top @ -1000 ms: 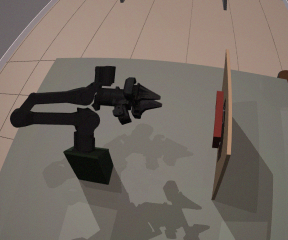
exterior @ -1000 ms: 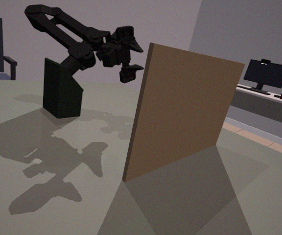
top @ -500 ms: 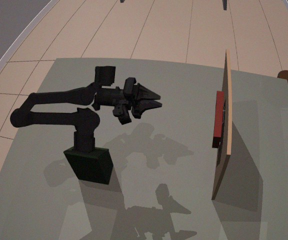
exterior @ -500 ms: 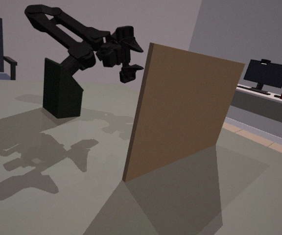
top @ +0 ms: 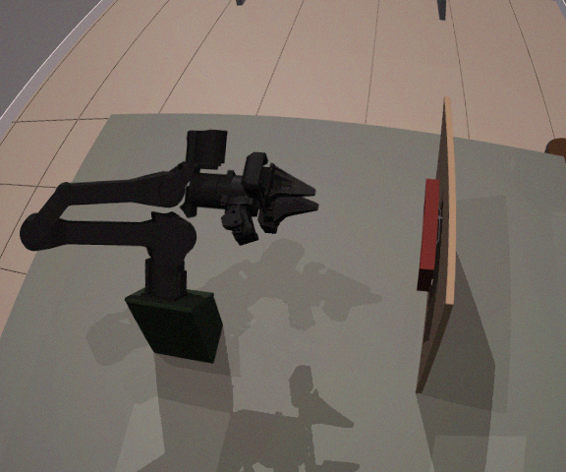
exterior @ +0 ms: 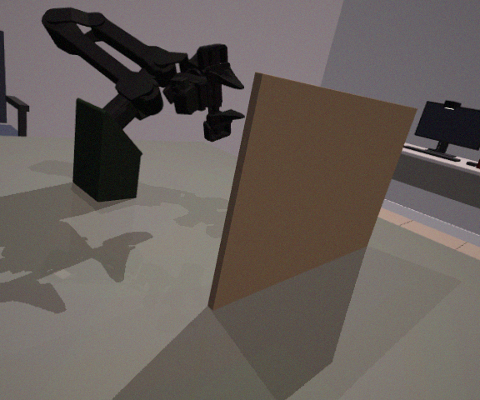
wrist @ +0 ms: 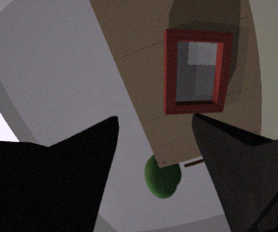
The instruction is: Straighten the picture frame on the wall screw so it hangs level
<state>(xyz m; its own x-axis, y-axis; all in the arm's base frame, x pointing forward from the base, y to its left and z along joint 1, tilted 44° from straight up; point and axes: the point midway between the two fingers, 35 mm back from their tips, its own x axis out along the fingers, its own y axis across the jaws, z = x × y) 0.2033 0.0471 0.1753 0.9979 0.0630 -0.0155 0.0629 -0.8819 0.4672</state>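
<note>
Now: gripper tip 200 mm short of the red picture frame, 90 mm above it and 30 mm to the right of it. Also, from my gripper tip: tan wall board 210 mm ahead, 100 mm below, 30 mm to the left.
</note>
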